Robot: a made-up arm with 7 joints.
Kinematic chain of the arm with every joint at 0, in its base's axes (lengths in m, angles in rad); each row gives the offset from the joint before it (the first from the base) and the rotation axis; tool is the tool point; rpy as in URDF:
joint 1: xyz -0.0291 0.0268 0.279 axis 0 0.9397 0.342
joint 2: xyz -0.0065 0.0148 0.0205 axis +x
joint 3: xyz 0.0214 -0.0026 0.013 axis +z
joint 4: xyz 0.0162 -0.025 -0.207 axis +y
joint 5: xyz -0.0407 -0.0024 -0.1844 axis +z
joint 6: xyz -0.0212 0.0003 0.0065 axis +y
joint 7: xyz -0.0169 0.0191 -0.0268 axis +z
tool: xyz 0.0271 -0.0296 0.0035 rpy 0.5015 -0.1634 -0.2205
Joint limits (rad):
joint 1: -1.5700..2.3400
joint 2: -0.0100..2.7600
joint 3: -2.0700..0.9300
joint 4: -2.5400..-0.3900
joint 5: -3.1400..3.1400
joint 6: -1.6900..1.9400
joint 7: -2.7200..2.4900
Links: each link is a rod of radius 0.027 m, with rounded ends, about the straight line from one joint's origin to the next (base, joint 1, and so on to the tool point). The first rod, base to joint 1, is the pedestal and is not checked.
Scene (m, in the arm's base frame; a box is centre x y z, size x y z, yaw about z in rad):
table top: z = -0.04
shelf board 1: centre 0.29 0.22 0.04 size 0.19 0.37 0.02 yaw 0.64
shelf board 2: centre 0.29 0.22 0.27 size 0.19 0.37 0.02 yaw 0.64
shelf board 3: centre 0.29 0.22 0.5 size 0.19 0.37 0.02 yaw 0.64
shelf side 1: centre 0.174 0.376 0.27 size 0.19 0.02 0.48 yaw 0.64
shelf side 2: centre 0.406 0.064 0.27 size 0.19 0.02 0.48 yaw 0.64
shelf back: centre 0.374 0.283 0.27 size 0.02 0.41 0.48 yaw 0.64
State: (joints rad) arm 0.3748 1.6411 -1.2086 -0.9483 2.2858 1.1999 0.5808
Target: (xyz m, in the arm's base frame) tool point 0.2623 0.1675 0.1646
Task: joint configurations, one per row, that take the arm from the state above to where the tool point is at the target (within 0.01 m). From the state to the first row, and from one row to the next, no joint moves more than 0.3 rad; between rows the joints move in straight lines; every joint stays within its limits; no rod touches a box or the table.
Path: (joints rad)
1: 0.2691 1.5209 -1.0965 -1.1529 2.3847 1.1746 0.5000
2: 0.1635 1.4008 -0.9845 -1.3575 2.4837 1.1494 0.4192
3: 0.0578 1.2806 -0.8724 -1.5620 2.5826 1.1241 0.3384
4: -0.2251 1.3393 -0.8709 -1.7966 2.5233 1.2075 0.3466
5: -0.5079 1.3980 -0.8694 -2.0311 2.4640 1.2909 0.3547
6: -0.5540 1.3260 -0.8156 -1.7981 2.4279 1.2471 0.4155
7: -0.6001 1.2540 -0.7617 -1.5651 2.3919 1.2033 0.4763
8: -0.6462 1.1820 -0.7079 -1.3320 2.3558 1.1595 0.5371

